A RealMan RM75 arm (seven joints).
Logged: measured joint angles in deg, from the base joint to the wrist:
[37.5, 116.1, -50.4, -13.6, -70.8, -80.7, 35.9]
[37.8, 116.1, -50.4, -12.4, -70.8, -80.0, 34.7]
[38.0, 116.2, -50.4, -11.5, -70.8, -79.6, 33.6]
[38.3, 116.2, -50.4, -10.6, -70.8, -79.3, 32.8]
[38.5, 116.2, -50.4, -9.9, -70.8, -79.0, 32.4]
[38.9, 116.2, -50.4, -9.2, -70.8, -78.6, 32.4]
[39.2, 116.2, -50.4, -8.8, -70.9, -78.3, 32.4]
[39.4, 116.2, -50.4, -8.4, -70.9, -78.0, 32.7]
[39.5, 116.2, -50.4, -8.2, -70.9, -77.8, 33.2]
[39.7, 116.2, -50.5, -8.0, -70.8, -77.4, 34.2]
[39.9, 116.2, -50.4, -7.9, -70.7, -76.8, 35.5]
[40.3, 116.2, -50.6, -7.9, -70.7, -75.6, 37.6]
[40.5, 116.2, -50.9, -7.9, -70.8, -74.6, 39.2]
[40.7, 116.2, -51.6, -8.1, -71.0, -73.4, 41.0]
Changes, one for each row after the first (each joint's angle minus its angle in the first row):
[0.3, 0.0, 0.0, 1.2, 0.0, 0.7, -1.2]
[0.5, 0.1, 0.0, 2.1, 0.0, 1.1, -2.3]
[0.8, 0.1, 0.0, 3.0, 0.0, 1.4, -3.1]
[1.0, 0.1, 0.0, 3.7, 0.0, 1.7, -3.5]
[1.4, 0.1, 0.0, 4.4, 0.0, 2.1, -3.5]
[1.7, 0.1, 0.0, 4.8, -0.1, 2.4, -3.5]
[1.9, 0.1, 0.0, 5.2, -0.1, 2.7, -3.2]
[2.0, 0.1, 0.0, 5.4, -0.1, 2.9, -2.7]
[2.2, 0.1, -0.1, 5.6, 0.0, 3.3, -1.7]
[2.4, 0.1, 0.0, 5.7, 0.1, 3.9, -0.4]
[2.8, 0.1, -0.2, 5.7, 0.1, 5.1, 1.7]
[3.0, 0.1, -0.5, 5.7, 0.0, 6.1, 3.3]
[3.2, 0.1, -1.2, 5.5, -0.2, 7.3, 5.1]

